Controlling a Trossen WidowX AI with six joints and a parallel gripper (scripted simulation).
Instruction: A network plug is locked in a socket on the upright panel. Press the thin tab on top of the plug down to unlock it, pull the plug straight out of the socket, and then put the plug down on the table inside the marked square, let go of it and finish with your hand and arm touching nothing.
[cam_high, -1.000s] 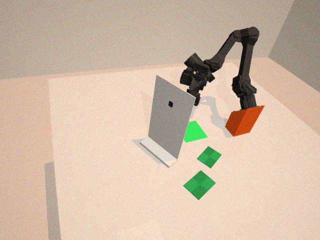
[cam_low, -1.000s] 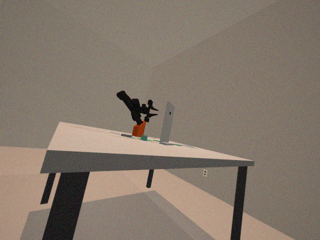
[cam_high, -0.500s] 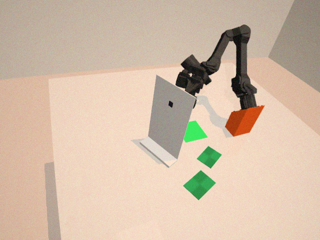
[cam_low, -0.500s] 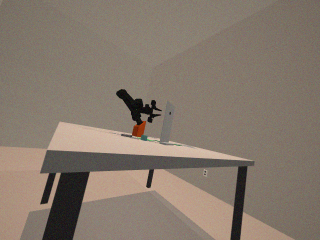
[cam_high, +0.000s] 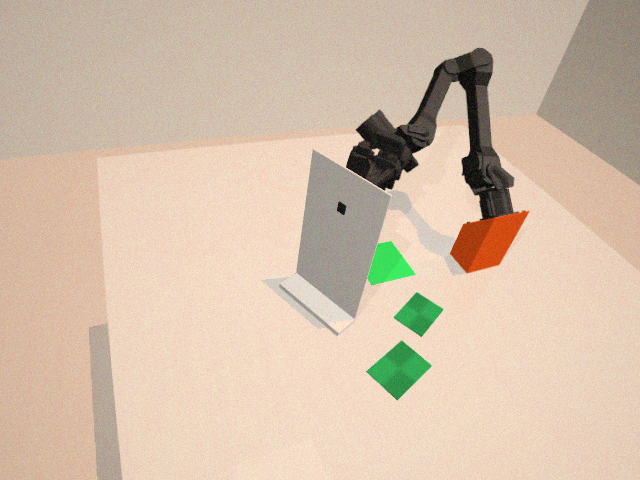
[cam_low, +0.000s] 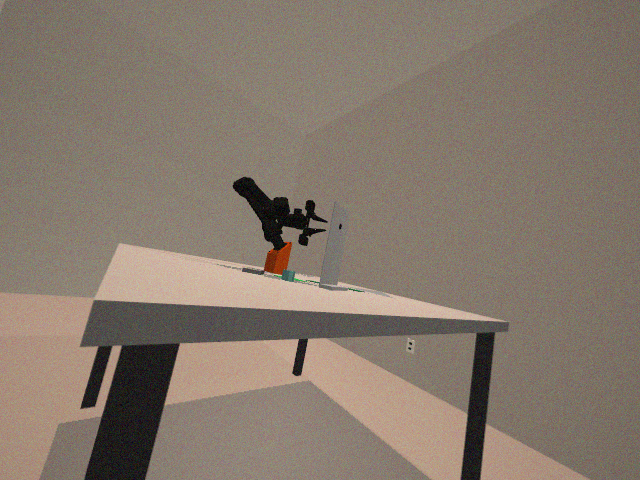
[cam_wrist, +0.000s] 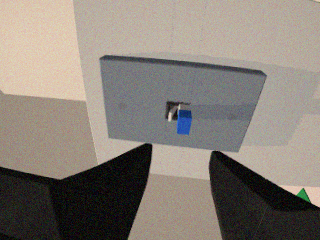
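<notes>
My gripper tip is 4 cm short of the blue plug and 2 cm to the right of it. From my gripper tip the other things lie so: thin pale tab: 4 cm ahead, 2 cm to the left, 1 cm above; then small teal block: 13 cm to the right, 22 cm below; then grey upright panel: 6 cm ahead, 3 cm to the left, 9 cm below.
</notes>
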